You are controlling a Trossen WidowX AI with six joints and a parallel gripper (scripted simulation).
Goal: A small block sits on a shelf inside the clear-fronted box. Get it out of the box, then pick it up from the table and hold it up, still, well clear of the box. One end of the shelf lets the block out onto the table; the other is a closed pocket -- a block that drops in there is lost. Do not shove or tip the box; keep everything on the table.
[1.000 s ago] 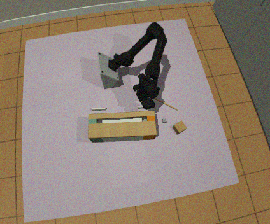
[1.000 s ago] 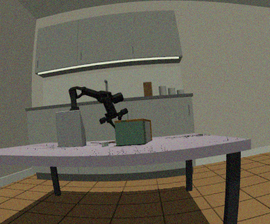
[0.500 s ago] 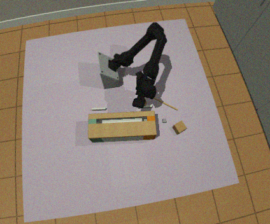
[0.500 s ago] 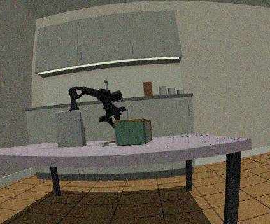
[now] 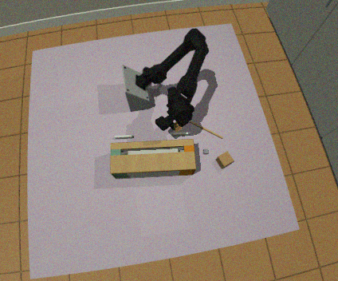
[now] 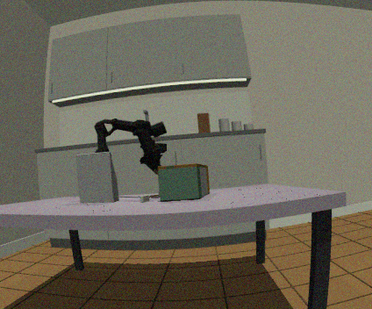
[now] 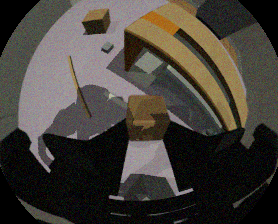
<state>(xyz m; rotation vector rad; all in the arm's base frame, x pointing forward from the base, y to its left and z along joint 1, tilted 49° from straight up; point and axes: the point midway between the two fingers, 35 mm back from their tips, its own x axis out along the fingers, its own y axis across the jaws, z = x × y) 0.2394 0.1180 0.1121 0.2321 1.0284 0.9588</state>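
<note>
The tan block is 1 cm above my gripper tip. Also, from my gripper tip: thin wooden stick (2 cm behind, 17 cm to the left, 11 cm below); box (10 cm ahead, 11 cm to the right, 5 cm below); grey piece (10 cm ahead, 15 cm to the left, 10 cm below).
</note>
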